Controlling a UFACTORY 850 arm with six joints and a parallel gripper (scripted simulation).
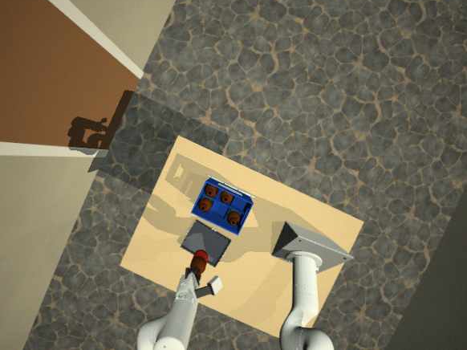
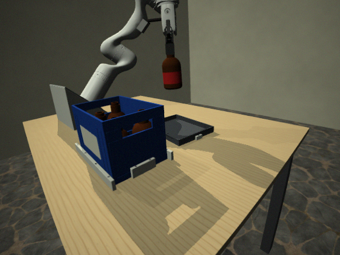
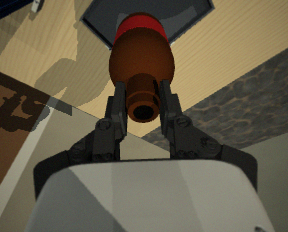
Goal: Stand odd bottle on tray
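My gripper is now 320 mm above the dark tray and 20 mm to the right of it. From my hand the other things lie so: blue crate: 260 mm to the right, 250 mm below, 30 mm behind; then brown bottle: 250 mm below, 200 mm to the right, 110 mm behind.
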